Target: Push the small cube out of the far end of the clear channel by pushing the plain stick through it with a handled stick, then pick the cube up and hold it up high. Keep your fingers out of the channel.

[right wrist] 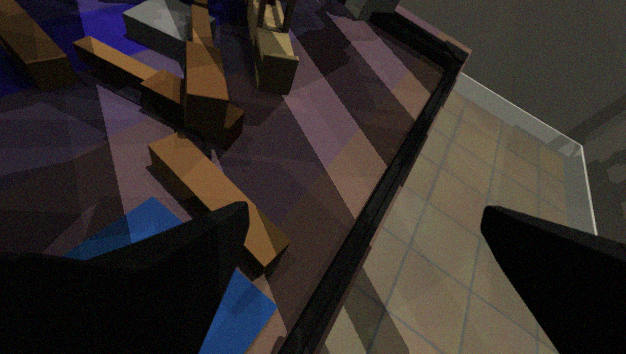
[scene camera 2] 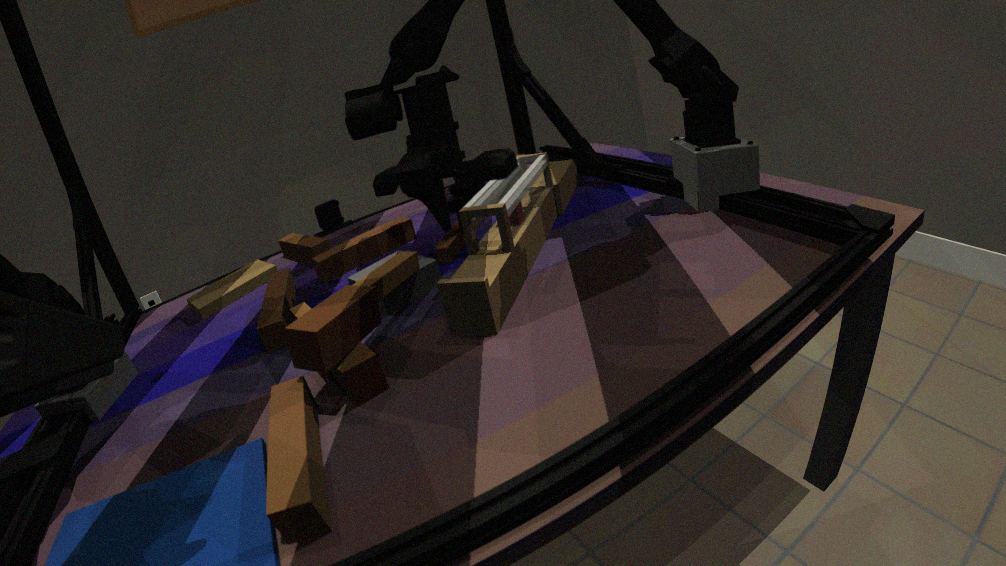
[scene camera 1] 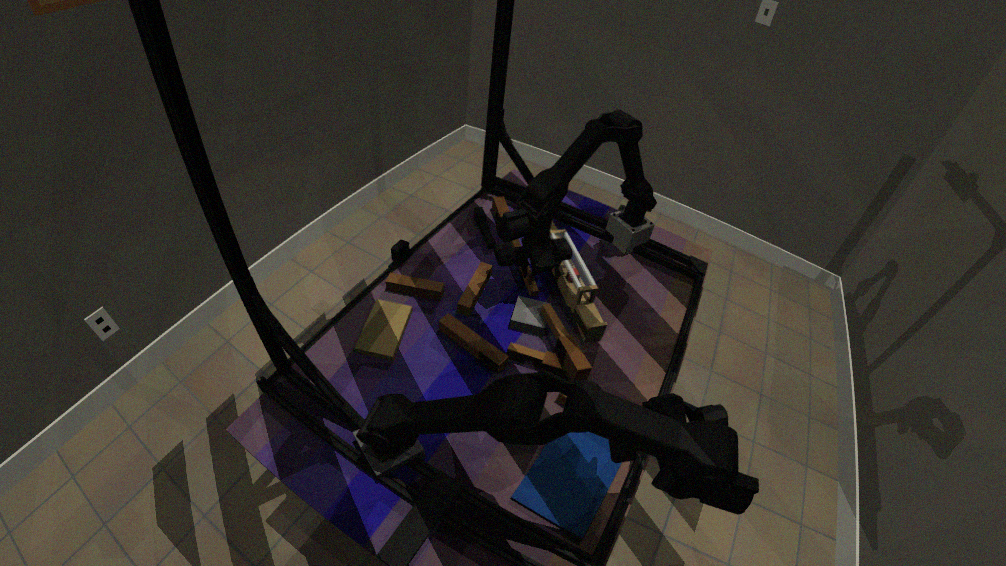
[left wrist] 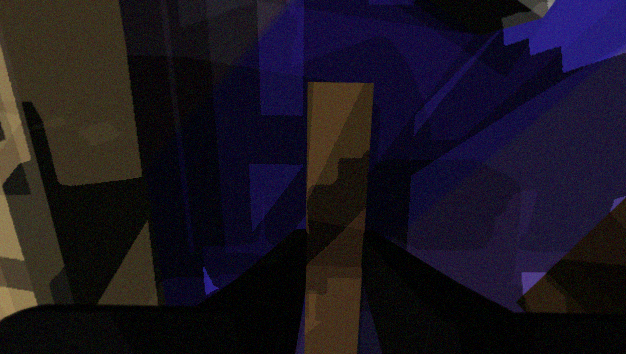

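Note:
The clear channel (scene camera 1: 573, 264) (scene camera 2: 512, 188) has white rails and sits on a long wooden base (scene camera 1: 591, 317) (scene camera 2: 484, 281) (right wrist: 274, 46) right of the table's middle. A small red cube (scene camera 1: 575, 273) (scene camera 2: 518, 213) shows inside it. My left gripper (scene camera 1: 526, 266) (scene camera 2: 444, 227) (left wrist: 333, 241) is low beside the channel's left side and shut on a brown stick (scene camera 1: 528, 282) (scene camera 2: 449, 247) (left wrist: 337, 140), which lies on the table. I see no handle on it. My right gripper (scene camera 1: 688, 416) (right wrist: 362, 214) is open and empty over the table's near right edge.
Several loose brown sticks (scene camera 1: 473, 339) (scene camera 1: 413, 285) (scene camera 1: 565, 339) (scene camera 2: 293, 449) (right wrist: 217, 189), a tan wedge (scene camera 1: 383, 328) and a grey wedge (scene camera 1: 526, 315) lie left of the channel. A black rim (scene camera 1: 680, 348) (right wrist: 382, 197) bounds the table. A black post (scene camera 1: 497, 96) stands at the back.

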